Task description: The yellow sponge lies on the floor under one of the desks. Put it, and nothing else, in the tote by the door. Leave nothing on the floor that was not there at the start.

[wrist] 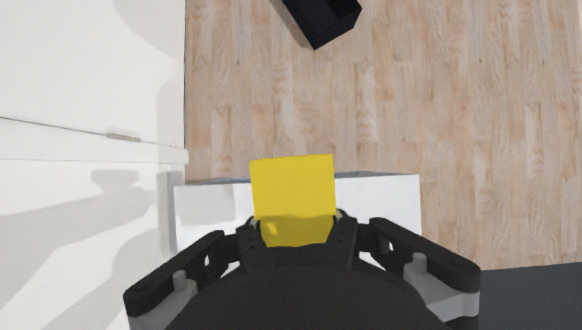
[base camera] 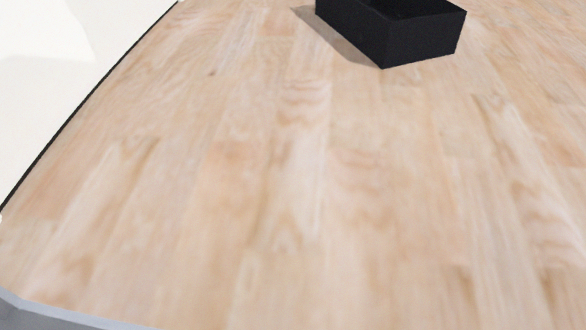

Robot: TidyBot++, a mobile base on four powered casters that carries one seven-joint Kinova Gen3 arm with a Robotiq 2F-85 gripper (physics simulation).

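Frame: origin at the arm's base, x back, y right, z up, level; metres.
Where they show: gripper, fingertip midpoint: [wrist: 296, 217].
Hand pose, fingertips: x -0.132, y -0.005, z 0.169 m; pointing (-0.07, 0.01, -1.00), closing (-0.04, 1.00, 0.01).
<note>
After its pixels a point has its place.
The yellow sponge [wrist: 294, 187] @(z 0.203, x -0.164, y -0.005 m) is between the fingers of my gripper [wrist: 296, 217] @(z 0.169, x -0.132, y -0.005 m) in the wrist view. The gripper is shut on it and holds it above the white top of the mobile base. The far end of the sponge sticks out past the fingertips. A black open-topped tote [base camera: 420, 42] @(z -0.351, x -0.714, y 0.190 m) [wrist: 327, 25] @(z -0.394, x -0.783, y 0.178 m) stands on the floor ahead, apart from the gripper. It is at the top right of centre in the base camera view and at the top middle in the wrist view, cut off by the upper edge in both.
A white wall [base camera: 40, 100] @(z -0.323, x -0.455, y -0.455 m) [wrist: 90, 60] @(z -0.031, x -0.445, y -0.455 m) runs along the left, with a dark line at its foot in the base camera view. The base's white top [wrist: 380, 200] lies below the gripper. A dark grey surface [wrist: 535, 300] @(z -0.212, x 0.323, y 0.807 m) is at the lower right of the wrist view.
</note>
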